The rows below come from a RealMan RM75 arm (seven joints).
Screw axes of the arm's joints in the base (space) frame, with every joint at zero. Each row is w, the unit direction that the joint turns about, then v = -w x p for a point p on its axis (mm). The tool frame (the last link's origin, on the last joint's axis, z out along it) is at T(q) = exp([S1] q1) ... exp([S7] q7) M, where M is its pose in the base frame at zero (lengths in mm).
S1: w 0 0 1 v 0.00 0.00 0.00
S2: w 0 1 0 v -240.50 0.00 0.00
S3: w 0 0 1 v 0.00 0.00 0.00
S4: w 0 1 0 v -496.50 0.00 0.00
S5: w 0 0 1 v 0.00 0.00 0.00
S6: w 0 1 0 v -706.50 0.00 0.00
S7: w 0 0 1 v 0.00 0.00 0.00
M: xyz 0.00 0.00 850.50 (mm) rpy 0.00 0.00 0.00 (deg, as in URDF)
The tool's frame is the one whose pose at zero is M.
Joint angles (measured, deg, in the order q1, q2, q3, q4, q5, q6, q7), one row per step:
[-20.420, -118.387, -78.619, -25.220, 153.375, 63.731, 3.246]
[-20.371, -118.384, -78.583, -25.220, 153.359, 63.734, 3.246]
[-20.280, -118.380, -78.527, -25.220, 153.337, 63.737, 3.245]
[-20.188, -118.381, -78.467, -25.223, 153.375, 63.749, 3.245]
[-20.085, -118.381, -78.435, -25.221, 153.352, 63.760, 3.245]
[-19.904, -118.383, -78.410, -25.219, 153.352, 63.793, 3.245]
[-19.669, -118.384, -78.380, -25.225, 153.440, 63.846, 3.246]
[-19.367, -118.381, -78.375, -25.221, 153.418, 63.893, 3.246]
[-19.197, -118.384, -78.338, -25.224, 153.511, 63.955, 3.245]
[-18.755, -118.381, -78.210, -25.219, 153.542, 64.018, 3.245]
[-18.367, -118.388, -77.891, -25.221, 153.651, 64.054, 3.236]
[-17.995, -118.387, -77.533, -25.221, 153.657, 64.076, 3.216]
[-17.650, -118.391, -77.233, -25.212, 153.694, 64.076, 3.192]
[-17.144, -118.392, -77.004, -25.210, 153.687, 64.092, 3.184]
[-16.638, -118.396, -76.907, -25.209, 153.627, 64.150, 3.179]
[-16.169, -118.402, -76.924, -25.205, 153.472, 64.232, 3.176]
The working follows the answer.
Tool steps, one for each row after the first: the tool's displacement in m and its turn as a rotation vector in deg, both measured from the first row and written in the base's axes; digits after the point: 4 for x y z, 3 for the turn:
[-0.0003, -0.0003, -0.0001, -0.018, 0.003, 0.038]
[-0.0008, -0.0008, -0.0002, -0.048, 0.009, 0.111]
[-0.0011, -0.0013, -0.0005, -0.111, 0.050, 0.143]
[-0.0017, -0.0019, -0.0005, -0.117, 0.045, 0.236]
[-0.0027, -0.0029, -0.0006, -0.118, 0.051, 0.382]
[-0.0039, -0.0041, -0.0007, -0.156, 0.115, 0.514]
[-0.0057, -0.0058, -0.0006, -0.117, 0.105, 0.793]
[-0.0064, -0.0067, -0.0008, -0.160, 0.171, 0.849]
[-0.0087, -0.0092, -0.0012, -0.244, 0.232, 1.171]
[-0.0102, -0.0115, -0.0025, -0.552, 0.377, 1.322]
[-0.0117, -0.0137, -0.0037, -0.843, 0.463, 1.500]
[-0.0132, -0.0157, -0.0049, -1.124, 0.546, 1.687]
[-0.0157, -0.0186, -0.0057, -1.305, 0.592, 2.076]
[-0.0185, -0.0215, -0.0058, -1.318, 0.567, 2.523]
[-0.0213, -0.0242, -0.0054, -1.166, 0.452, 3.020]

Tool pose at each row, in the base's axes (x y z in m, rotation vector in deg; rounded; the steps above come from the unrounded poses):
[-0.3009, 0.3555, 0.0360, -80.829, -18.490, -40.205]
[-0.3012, 0.3552, 0.0359, -80.837, -18.520, -40.170]
[-0.3017, 0.3547, 0.0358, -80.850, -18.578, -40.104]
[-0.3021, 0.3542, 0.0355, -80.913, -18.593, -40.043]
[-0.3027, 0.3536, 0.0355, -80.895, -18.663, -39.970]
[-0.3037, 0.3526, 0.0354, -80.861, -18.758, -39.846]
[-0.3048, 0.3513, 0.0352, -80.884, -18.813, -39.690]
[-0.3066, 0.3497, 0.0353, -80.774, -18.996, -39.471]
[-0.3073, 0.3487, 0.0351, -80.822, -19.000, -39.374]
[-0.3096, 0.3462, 0.0348, -80.839, -19.205, -39.060]
[-0.3111, 0.3440, 0.0335, -81.137, -19.314, -38.807]
[-0.3126, 0.3418, 0.0322, -81.393, -19.483, -38.576]
[-0.3141, 0.3397, 0.0311, -81.637, -19.657, -38.340]
[-0.3166, 0.3368, 0.0303, -81.722, -19.956, -37.972]
[-0.3194, 0.3340, 0.0301, -81.611, -20.286, -37.623]
[-0.3222, 0.3313, 0.0305, -81.302, -20.654, -37.311]

